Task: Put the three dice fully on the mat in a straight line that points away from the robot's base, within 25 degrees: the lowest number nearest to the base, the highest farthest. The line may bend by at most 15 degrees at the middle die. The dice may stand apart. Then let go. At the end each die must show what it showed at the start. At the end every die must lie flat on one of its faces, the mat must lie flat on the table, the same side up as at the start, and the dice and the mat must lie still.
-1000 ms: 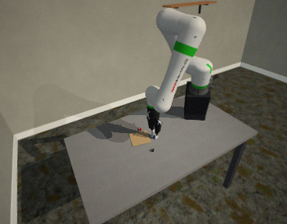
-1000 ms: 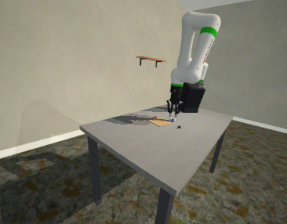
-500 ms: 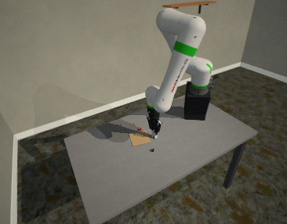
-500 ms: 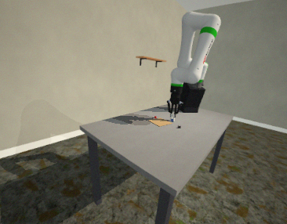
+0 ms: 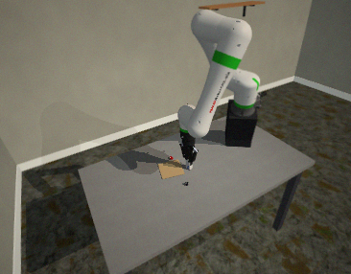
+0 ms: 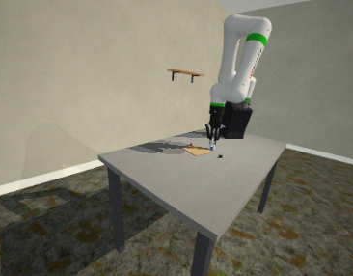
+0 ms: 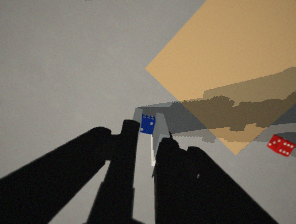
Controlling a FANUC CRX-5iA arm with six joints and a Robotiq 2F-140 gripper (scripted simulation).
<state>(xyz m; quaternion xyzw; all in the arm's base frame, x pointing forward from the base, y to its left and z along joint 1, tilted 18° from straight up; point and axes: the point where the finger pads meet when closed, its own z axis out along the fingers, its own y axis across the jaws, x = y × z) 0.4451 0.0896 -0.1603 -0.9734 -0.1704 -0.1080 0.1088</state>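
Right now the tan mat is 110 mm ahead of my hand, 50 mm to the right of it and 30 mm below it. Round my hand: black die 80 mm ahead, 120 mm to the left, 30 mm below; blue die 30 mm below; red die 60 mm ahead, 130 mm to the right, 30 mm below.
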